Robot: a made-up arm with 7 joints. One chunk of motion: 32 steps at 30 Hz.
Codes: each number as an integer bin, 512 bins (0 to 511) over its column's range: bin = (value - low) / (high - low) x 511, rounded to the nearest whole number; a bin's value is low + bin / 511 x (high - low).
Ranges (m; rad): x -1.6..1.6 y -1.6..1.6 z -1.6..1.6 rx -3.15..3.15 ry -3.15..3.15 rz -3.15..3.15
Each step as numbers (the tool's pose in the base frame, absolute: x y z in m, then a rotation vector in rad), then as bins.
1 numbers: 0.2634 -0.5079 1.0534 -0.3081 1.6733 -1.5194
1 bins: 298 174 424 231 391 132
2 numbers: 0.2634 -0.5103 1.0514 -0.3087 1.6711 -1.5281
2 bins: 298 174 423 230 391 132
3 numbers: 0.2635 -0.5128 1.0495 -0.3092 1.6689 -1.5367
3 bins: 298 174 423 230 391 131
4 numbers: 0.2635 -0.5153 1.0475 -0.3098 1.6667 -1.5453
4 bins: 298 173 423 230 391 130
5 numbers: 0.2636 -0.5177 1.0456 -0.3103 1.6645 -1.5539
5 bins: 298 173 422 230 391 129
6 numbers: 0.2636 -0.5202 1.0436 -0.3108 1.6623 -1.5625
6 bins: 298 172 422 230 390 129
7 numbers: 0.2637 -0.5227 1.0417 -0.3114 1.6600 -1.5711
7 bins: 298 172 422 230 390 128
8 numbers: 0.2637 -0.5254 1.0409 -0.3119 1.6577 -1.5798
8 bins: 298 172 422 230 390 127
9 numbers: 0.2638 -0.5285 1.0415 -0.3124 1.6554 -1.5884
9 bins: 298 171 422 230 390 127
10 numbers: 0.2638 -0.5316 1.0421 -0.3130 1.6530 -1.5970
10 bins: 298 171 422 230 390 126
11 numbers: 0.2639 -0.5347 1.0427 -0.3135 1.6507 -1.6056
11 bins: 298 170 422 230 389 125
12 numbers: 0.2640 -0.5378 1.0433 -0.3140 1.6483 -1.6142
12 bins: 298 170 422 230 389 125
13 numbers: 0.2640 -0.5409 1.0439 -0.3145 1.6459 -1.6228
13 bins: 298 169 422 230 389 124
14 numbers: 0.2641 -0.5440 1.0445 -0.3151 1.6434 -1.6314
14 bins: 298 169 422 230 389 123
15 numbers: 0.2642 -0.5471 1.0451 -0.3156 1.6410 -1.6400
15 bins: 298 168 422 230 389 122
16 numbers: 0.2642 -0.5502 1.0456 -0.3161 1.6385 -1.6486
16 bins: 298 168 422 230 388 122
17 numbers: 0.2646 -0.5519 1.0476 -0.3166 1.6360 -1.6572
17 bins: 298 167 423 230 388 121
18 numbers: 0.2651 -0.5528 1.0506 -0.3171 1.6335 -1.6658
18 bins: 298 167 423 230 388 120
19 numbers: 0.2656 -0.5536 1.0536 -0.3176 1.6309 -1.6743
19 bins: 298 167 424 230 388 120
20 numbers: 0.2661 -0.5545 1.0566 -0.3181 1.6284 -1.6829
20 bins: 298 167 424 230 388 119
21 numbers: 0.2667 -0.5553 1.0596 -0.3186 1.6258 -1.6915
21 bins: 298 167 425 230 387 118
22 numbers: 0.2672 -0.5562 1.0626 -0.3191 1.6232 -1.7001
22 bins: 298 167 425 230 387 118
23 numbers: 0.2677 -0.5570 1.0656 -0.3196 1.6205 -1.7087
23 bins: 298 167 426 230 387 117
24 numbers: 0.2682 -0.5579 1.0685 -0.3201 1.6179 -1.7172
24 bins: 298 166 426 230 387 116
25 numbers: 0.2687 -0.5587 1.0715 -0.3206 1.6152 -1.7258
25 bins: 298 166 427 229 387 116
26 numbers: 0.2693 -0.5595 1.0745 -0.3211 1.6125 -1.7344
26 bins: 299 166 427 229 386 115
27 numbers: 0.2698 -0.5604 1.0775 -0.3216 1.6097 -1.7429
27 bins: 299 166 428 229 386 114
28 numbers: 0.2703 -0.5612 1.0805 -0.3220 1.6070 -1.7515
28 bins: 299 166 428 229 386 113
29 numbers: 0.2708 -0.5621 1.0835 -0.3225 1.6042 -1.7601
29 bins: 299 166 429 229 386 113
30 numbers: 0.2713 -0.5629 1.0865 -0.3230 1.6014 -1.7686
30 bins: 299 166 429 229 385 112
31 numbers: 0.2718 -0.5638 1.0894 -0.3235 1.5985 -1.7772
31 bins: 299 165 429 229 385 111
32 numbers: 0.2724 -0.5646 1.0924 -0.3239 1.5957 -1.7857
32 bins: 299 165 430 229 385 111
